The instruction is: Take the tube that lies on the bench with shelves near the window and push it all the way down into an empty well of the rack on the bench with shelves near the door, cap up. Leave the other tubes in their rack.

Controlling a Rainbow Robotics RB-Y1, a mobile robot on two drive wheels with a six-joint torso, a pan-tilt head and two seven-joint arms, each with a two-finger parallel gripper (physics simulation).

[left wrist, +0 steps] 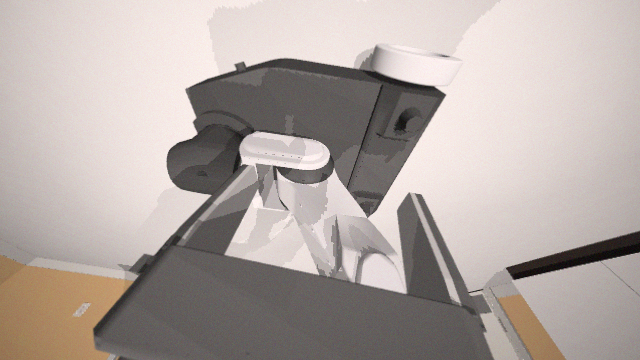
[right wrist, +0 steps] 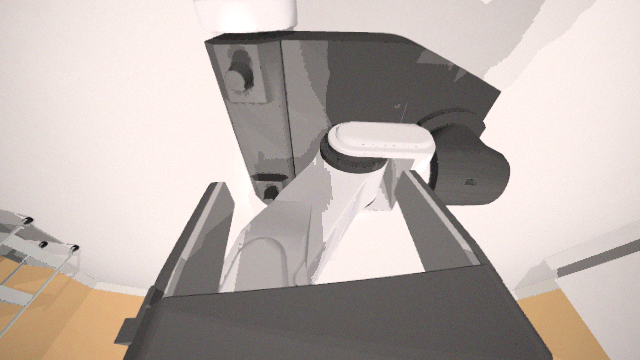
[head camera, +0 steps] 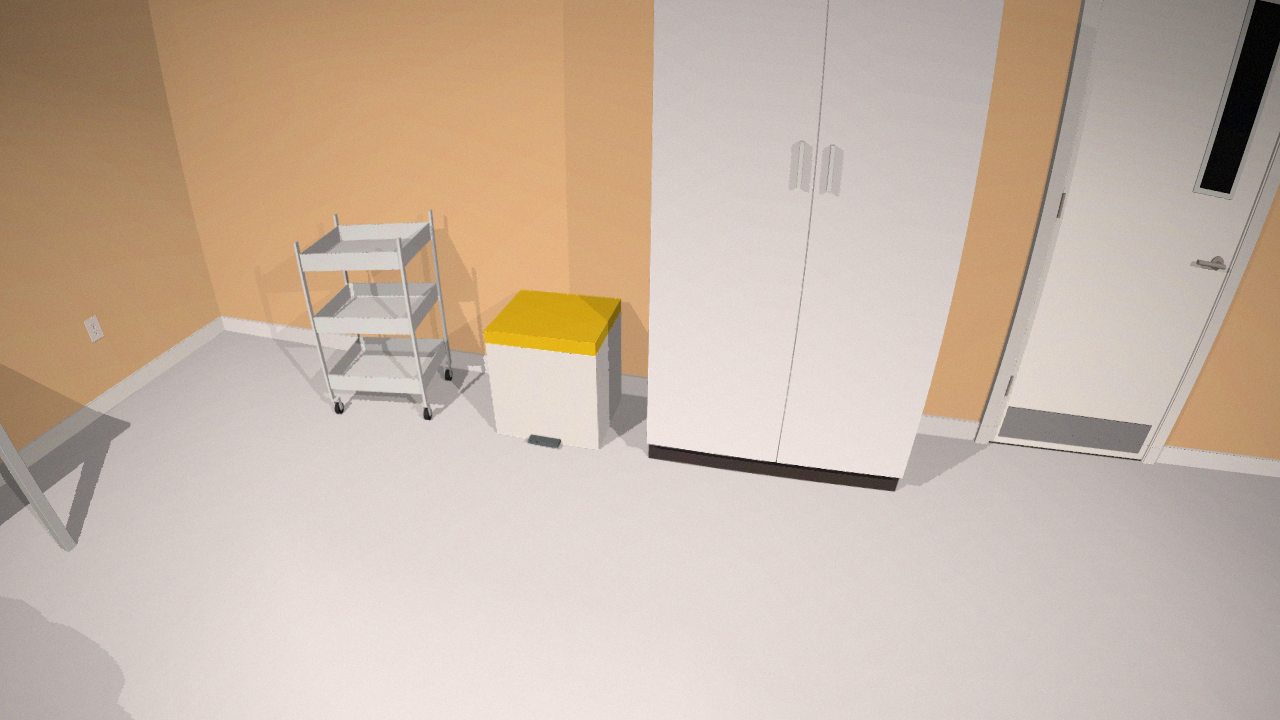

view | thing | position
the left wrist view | my left gripper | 327, 188
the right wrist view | my right gripper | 316, 187
